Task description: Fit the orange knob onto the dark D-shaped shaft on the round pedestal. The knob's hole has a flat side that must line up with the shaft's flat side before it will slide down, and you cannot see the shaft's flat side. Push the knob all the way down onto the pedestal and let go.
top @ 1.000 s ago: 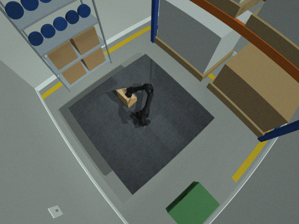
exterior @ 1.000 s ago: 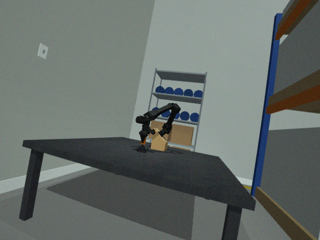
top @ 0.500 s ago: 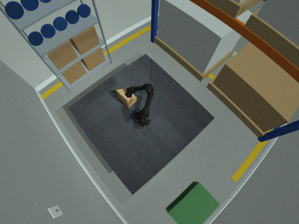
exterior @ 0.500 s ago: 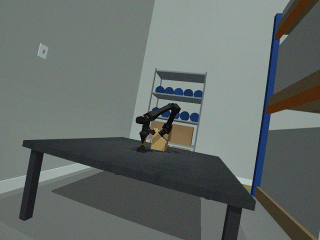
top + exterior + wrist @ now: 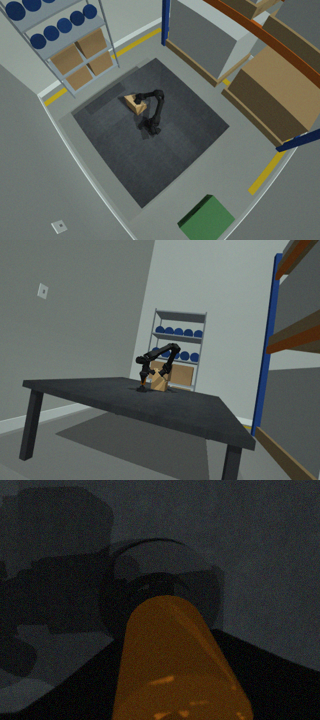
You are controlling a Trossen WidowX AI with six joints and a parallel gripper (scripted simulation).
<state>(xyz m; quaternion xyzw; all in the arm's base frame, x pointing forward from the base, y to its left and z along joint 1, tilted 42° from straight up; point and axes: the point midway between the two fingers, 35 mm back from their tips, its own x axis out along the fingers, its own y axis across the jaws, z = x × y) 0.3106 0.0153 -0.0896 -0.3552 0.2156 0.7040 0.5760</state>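
Right now my gripper tip is 20 mm below the orange knob. Round my gripper tip: dark round pedestal (40 mm below).
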